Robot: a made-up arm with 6 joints.
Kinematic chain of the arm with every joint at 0, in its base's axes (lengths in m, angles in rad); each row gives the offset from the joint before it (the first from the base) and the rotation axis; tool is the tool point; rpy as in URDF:
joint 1: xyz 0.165 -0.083 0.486 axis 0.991 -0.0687 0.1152
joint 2: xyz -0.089 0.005 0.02 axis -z
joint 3: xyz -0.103 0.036 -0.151 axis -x
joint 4: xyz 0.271 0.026 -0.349 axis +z
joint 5: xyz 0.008 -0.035 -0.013 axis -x
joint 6: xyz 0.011 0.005 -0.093 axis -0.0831 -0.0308 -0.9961
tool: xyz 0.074 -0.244 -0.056 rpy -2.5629 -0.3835 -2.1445
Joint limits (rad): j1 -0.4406..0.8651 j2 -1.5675..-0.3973 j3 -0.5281..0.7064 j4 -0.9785..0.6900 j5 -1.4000..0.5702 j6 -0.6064..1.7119
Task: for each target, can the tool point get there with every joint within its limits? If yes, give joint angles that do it. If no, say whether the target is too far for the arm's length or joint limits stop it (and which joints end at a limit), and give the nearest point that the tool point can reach.
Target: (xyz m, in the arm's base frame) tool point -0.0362 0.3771 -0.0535
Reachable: yes | joints 0.6465 -1.1151 -0.2757 -0.1874 -0.6062 1.0167
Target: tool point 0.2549 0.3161 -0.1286
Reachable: yes | joints 0.3142 -1.2190 -0.1706 -0.2679 -0.1487 -0.1614
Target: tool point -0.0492 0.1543 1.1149
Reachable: no: joint limits stop it (at a limit: joint 1, joint 2, joint 3, joint 4, joint 5, joint 6) | nearest point -0.0615 0.4978 0.6016 | short by 0.618 m
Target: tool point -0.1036 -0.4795 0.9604
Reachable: no: joint limits stop it (at a limit: joint 1, joint 2, joint 3, joint 5) | nearest point 0.1544 -0.5012 0.4049 | short by 0.613 m
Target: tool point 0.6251 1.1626 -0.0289
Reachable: no: too far | nearest point 0.3609 0.6318 0.1833 | short by 0.630 m
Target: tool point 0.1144 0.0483 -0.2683
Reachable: yes | joints 0.1028 -1.0392 0.0392 -0.8497 -0.7948 0.5313
